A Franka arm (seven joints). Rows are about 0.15 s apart.
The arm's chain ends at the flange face. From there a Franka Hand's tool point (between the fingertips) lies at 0.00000 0.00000 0.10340 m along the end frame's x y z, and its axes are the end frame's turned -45 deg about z.
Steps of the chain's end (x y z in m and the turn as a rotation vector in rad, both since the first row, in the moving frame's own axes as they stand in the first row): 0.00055, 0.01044, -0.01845, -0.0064, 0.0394, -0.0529; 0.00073, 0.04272, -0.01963, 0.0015, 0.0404, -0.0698; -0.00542, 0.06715, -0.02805, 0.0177, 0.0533, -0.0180; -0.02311, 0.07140, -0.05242, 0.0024, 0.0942, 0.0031; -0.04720, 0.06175, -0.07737, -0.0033, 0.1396, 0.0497; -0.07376, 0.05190, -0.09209, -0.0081, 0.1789, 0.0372; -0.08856, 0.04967, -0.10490, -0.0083, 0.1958, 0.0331
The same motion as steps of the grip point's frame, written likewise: -0.00449, 0.01105, -0.01853, -0.0324, 0.0233, -0.0529; -0.02653, 0.03346, -0.01971, -0.0275, 0.0296, -0.0698; -0.04610, 0.04620, -0.02821, -0.0252, 0.0502, -0.0180; -0.05979, 0.04086, -0.05288, -0.0649, 0.0683, 0.0031; -0.06737, 0.02095, -0.07838, -0.1010, 0.0964, 0.0497; -0.07669, -0.00163, -0.09374, -0.1322, 0.1208, 0.0372; -0.08437, -0.01245, -0.10688, -0.1443, 0.1326, 0.0331
